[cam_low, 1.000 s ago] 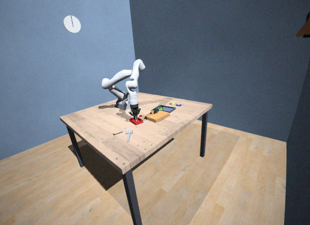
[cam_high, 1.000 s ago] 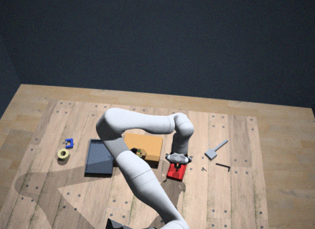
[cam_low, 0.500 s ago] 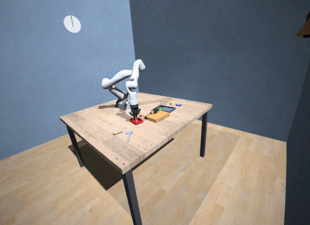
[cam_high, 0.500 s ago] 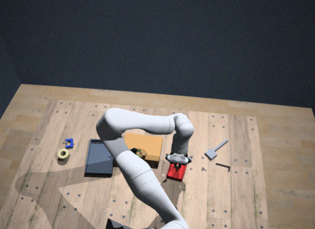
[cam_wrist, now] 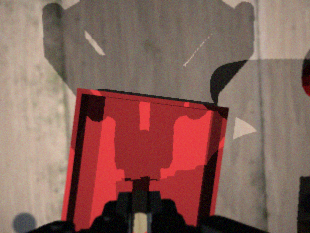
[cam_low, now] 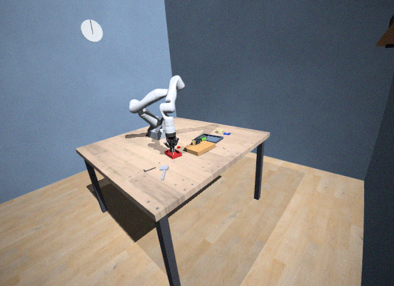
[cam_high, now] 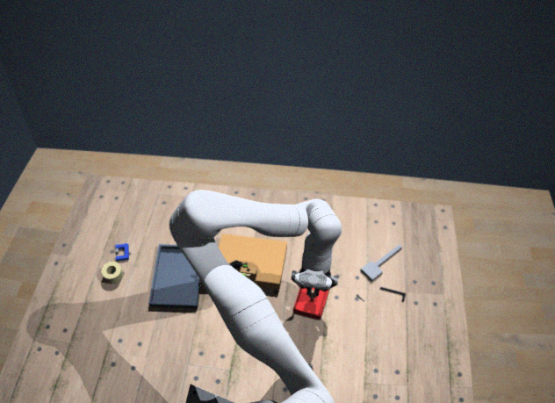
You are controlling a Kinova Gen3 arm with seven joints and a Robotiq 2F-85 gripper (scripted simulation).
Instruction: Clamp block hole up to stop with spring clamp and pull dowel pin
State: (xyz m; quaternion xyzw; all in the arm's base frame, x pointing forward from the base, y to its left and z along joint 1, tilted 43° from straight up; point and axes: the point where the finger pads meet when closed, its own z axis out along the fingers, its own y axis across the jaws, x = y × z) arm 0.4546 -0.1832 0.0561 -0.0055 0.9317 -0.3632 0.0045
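Right now the dowel pin is 20 mm below my hand. Round my hand: wooden block 190 mm to the left, 30 mm ahead; then red disc 110 mm to the left, 70 mm behind, 40 mm below; then red tray 40 mm below.
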